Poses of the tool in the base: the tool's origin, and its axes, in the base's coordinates. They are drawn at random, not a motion.
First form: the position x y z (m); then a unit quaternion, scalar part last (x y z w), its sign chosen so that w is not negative.
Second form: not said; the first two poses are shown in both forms.
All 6 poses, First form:
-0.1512, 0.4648, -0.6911, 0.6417, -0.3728, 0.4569, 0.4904
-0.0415, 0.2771, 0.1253, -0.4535, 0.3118, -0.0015, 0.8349
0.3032, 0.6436, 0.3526, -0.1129, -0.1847, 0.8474, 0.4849
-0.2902, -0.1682, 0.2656, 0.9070, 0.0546, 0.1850, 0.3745
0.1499, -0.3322, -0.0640, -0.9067, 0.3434, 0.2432, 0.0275
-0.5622, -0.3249, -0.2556, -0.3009, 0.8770, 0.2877, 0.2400
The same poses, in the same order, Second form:
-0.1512, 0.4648, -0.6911, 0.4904, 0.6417, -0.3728, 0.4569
-0.0415, 0.2771, 0.1253, 0.8349, -0.4535, 0.3118, -0.0015
0.3032, 0.6436, 0.3526, 0.4849, -0.1129, -0.1847, 0.8474
-0.2902, -0.1682, 0.2656, 0.3745, 0.9070, 0.0546, 0.1850
0.1499, -0.3322, -0.0640, 0.0275, -0.9067, 0.3434, 0.2432
-0.5622, -0.3249, -0.2556, 0.2400, -0.3009, 0.8770, 0.2877

